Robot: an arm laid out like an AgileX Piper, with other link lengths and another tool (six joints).
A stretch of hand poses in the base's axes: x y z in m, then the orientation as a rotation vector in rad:
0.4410 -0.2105 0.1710 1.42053 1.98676 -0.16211
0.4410 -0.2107 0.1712 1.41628 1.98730 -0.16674
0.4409 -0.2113 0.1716 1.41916 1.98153 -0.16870
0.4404 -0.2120 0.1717 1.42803 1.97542 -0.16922
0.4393 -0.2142 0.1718 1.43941 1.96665 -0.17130
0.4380 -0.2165 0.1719 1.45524 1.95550 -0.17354
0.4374 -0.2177 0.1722 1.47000 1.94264 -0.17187
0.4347 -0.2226 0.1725 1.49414 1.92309 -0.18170
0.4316 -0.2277 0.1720 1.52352 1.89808 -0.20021
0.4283 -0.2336 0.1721 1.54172 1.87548 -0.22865
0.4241 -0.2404 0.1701 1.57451 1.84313 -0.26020
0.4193 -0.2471 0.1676 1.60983 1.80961 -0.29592
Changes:
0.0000 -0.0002 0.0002 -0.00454 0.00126 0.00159
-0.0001 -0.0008 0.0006 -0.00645 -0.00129 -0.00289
-0.0006 -0.0015 0.0007 -0.00461 -0.00294 -0.01081
-0.0017 -0.0037 0.0008 -0.00339 -0.00506 -0.02171
-0.0030 -0.0060 0.0009 -0.00085 -0.00744 -0.03629
-0.0036 -0.0072 0.0012 0.00272 -0.01314 -0.04987
-0.0063 -0.0121 0.0015 0.00228 -0.01535 -0.07483
-0.0094 -0.0172 0.0010 -0.00209 -0.01551 -0.10747
-0.0127 -0.0231 0.0011 -0.01666 -0.01249 -0.13507
-0.0169 -0.0299 -0.0009 -0.02843 -0.00960 -0.17633
-0.0217 -0.0366 -0.0034 -0.04095 -0.00384 -0.22075

